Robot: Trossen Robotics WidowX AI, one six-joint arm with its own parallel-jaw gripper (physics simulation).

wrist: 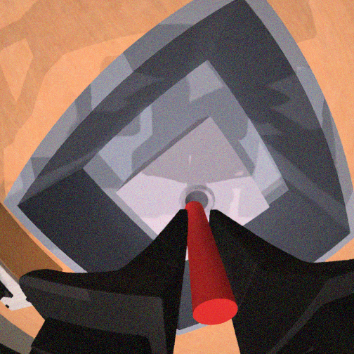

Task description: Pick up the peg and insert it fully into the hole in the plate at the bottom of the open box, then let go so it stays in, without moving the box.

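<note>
A red peg (209, 265) is held between the black fingers, its near end toward the camera and its far end pointing down into the box. My gripper (197, 215) is shut on the peg, over the open grey box (307, 107). The pale plate (145, 200) lies at the bottom of the box. Its round hole (196, 197) shows right by the far end of the peg, which covers the hole's near edge. Whether the tip is above the hole or slightly in it cannot be told.
The box walls rise around the plate and the fingers. An orange-tan table top (25, 75) surrounds the box. A brown block-like object (27, 247) and part of a white and black object (17, 297) show at the lower left, outside the box.
</note>
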